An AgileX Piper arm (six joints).
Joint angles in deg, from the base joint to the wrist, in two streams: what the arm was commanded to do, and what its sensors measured. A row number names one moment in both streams.
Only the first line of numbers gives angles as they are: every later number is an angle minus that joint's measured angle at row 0.
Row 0, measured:
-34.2, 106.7, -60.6, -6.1, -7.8, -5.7
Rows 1 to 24, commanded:
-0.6, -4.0, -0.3, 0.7, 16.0, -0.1
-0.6, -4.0, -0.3, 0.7, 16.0, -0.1
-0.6, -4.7, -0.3, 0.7, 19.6, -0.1
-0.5, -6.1, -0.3, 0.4, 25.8, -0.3
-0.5, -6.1, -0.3, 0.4, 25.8, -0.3
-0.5, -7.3, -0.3, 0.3, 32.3, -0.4
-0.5, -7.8, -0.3, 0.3, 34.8, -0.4
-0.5, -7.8, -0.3, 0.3, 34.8, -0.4
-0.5, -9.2, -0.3, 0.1, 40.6, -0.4
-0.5, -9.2, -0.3, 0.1, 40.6, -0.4
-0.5, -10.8, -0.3, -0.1, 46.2, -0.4
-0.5, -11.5, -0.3, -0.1, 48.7, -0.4
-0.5, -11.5, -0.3, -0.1, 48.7, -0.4
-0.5, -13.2, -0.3, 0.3, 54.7, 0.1
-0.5, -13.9, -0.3, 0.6, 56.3, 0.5
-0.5, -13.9, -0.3, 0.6, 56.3, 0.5
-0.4, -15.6, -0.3, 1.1, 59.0, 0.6
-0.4, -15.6, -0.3, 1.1, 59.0, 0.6
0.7, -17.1, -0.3, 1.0, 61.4, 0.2
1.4, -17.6, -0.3, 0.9, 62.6, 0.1
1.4, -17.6, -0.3, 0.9, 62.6, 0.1
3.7, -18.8, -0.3, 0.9, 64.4, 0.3
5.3, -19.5, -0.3, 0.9, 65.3, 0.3
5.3, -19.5, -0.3, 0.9, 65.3, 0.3
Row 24, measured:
2.5, -17.8, -0.1, 0.5, 62.6, 0.4
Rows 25 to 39, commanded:
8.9, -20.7, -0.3, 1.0, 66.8, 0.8
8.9, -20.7, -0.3, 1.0, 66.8, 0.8
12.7, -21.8, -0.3, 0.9, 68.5, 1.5
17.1, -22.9, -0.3, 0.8, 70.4, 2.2
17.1, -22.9, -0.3, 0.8, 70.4, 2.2
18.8, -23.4, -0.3, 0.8, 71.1, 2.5
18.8, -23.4, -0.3, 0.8, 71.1, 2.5
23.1, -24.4, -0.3, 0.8, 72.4, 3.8
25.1, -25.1, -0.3, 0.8, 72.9, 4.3
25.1, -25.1, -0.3, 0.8, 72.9, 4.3
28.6, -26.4, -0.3, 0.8, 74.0, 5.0
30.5, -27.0, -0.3, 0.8, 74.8, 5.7
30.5, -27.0, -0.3, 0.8, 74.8, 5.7
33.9, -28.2, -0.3, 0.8, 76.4, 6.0
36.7, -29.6, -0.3, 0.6, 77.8, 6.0
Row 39, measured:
33.5, -27.8, -0.1, 0.8, 75.4, 5.7
